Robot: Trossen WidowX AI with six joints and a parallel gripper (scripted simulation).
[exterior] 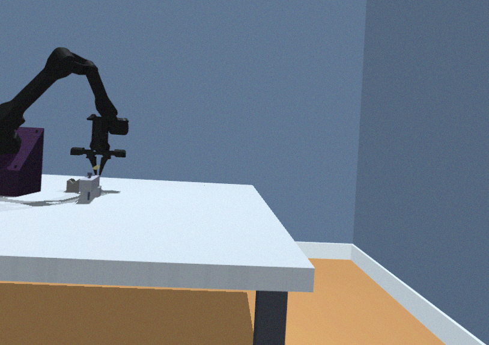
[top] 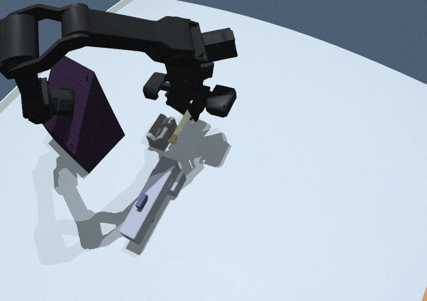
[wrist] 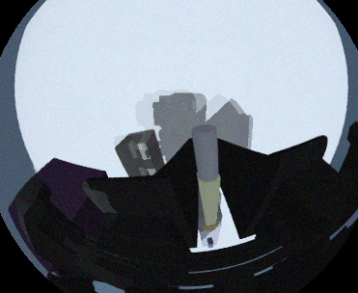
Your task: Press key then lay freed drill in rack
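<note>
Now: gripper tip 40 mm to the left of the drill and 30 mm below it. Also, from my gripper tip: grey rack (70 mm behind, 40 mm to the right, 30 mm below); then blue key (220 mm to the right, 20 mm ahead); then long housing (200 mm to the right, 20 mm ahead, 10 mm below).
</note>
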